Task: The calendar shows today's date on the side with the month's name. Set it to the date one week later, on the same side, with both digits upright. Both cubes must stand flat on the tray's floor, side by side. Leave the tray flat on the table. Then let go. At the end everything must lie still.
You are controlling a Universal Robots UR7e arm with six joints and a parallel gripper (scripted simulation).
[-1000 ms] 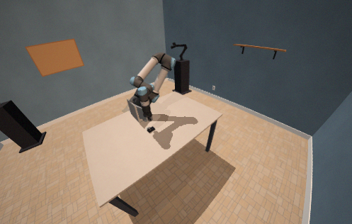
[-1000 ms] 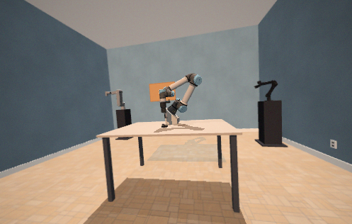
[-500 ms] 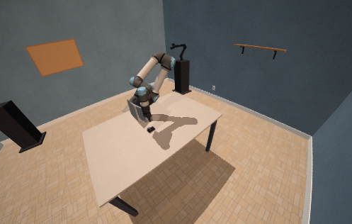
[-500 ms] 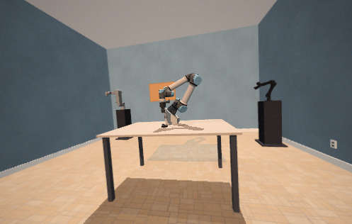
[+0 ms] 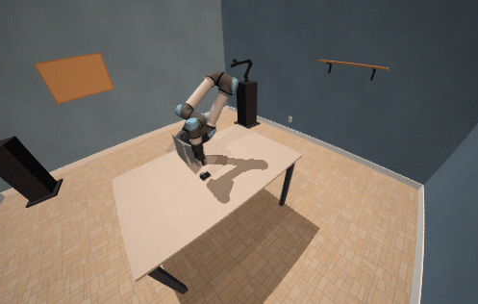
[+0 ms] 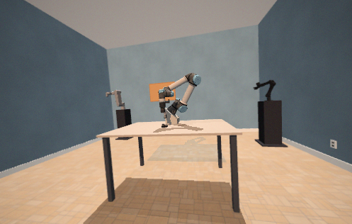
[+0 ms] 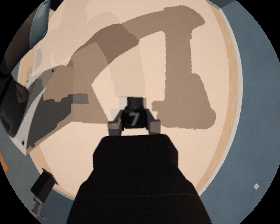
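Now: hand 11 cm above the dark calendar cube and 3 cm to the left of it. The rest, counted from my hand: calendar tray (13 cm below, 2 cm to the right).
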